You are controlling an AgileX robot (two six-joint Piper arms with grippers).
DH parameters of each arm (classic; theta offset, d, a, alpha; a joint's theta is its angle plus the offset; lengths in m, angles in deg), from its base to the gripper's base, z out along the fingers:
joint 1: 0 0.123 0 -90
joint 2: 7.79 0 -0.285 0
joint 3: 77.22 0 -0.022 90
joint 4: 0 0.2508 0 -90
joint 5: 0 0 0.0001 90
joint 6: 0 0.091 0 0
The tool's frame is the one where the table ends.
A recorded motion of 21 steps. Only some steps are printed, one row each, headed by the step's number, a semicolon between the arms.
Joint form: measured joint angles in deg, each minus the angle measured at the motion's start. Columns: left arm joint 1, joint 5, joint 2, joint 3, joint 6, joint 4; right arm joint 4, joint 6, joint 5, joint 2, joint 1, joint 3.
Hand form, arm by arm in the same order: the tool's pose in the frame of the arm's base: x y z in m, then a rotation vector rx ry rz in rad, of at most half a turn. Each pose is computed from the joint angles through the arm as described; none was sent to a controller.
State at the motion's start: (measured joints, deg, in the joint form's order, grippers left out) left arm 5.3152 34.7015 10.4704 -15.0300 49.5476 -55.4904; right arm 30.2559 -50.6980 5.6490 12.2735 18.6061 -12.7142
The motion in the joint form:
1: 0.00 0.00 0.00 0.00 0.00 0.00; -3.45 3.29 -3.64 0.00 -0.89 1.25
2: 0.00 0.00 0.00 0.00 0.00 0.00; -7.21 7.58 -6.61 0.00 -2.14 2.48
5: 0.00 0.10 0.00 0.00 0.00 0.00; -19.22 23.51 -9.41 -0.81 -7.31 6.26
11: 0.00 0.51 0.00 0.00 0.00 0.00; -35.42 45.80 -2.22 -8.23 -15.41 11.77
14: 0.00 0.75 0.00 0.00 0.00 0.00; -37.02 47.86 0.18 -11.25 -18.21 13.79
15: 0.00 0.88 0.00 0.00 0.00 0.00; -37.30 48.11 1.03 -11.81 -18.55 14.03
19: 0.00 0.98 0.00 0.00 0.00 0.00; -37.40 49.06 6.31 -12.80 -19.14 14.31
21: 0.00 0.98 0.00 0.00 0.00 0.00; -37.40 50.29 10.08 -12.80 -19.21 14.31
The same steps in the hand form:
1: 0.0554 -0.0378 0.2590 0.2614 1.7489 -0.3729; 0.0679 0.0232 0.2647 -0.5139 1.4402 -0.0283
2: 0.0554 -0.0378 0.2590 0.2614 1.7489 -0.3729; 0.0696 0.0200 0.2616 -0.4665 1.4299 -0.0556
5: 0.0553 -0.0379 0.2589 0.2626 1.7498 -0.3740; 0.0714 0.0131 0.2446 -0.3481 1.4665 -0.0779
11: 0.0550 -0.0384 0.2586 0.2675 1.7536 -0.3785; 0.0619 0.0030 0.2092 -0.1802 1.5881 -0.0974
14: 0.0549 -0.0386 0.2584 0.2704 1.7558 -0.3811; 0.0586 -0.0007 0.1966 -0.1317 1.6176 -0.1330
15: 0.0548 -0.0388 0.2582 0.2720 1.7570 -0.3825; 0.0580 -0.0013 0.1944 -0.1262 1.6274 -0.1393
19: 0.0547 -0.0389 0.2582 0.2732 1.7579 -0.3836; 0.0561 -0.0029 0.1855 -0.1016 1.7085 -0.1409
21: 0.0547 -0.0389 0.2582 0.2732 1.7579 -0.3836; 0.0550 -0.0037 0.1796 -0.0792 1.7748 -0.1294

